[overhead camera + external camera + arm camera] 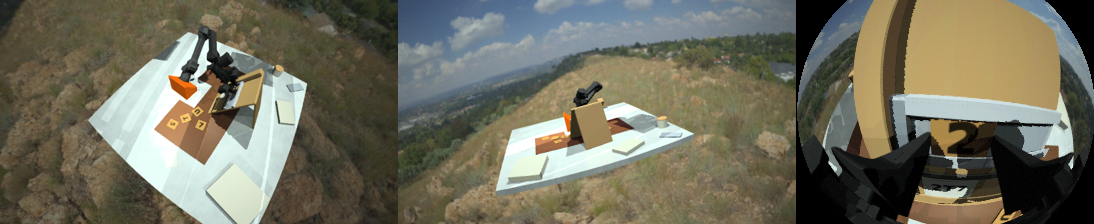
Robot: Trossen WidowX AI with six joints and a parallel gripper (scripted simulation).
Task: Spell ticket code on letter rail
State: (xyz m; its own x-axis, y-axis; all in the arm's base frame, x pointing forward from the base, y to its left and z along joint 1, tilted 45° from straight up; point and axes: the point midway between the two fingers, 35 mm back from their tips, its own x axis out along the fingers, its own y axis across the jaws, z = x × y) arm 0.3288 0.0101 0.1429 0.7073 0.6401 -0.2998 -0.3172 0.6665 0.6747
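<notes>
The ticket lies 6 cm behind my gripper tip, 1 cm to the right of it and 8 cm below it. Also, from my gripper tip: cream block (33 cm ahead, 21 cm to the left, 14 cm below); brown mat (15 cm behind, 8 cm to the right, 16 cm below); pale card (2 cm behind, 53 cm to the right, 16 cm below).
</notes>
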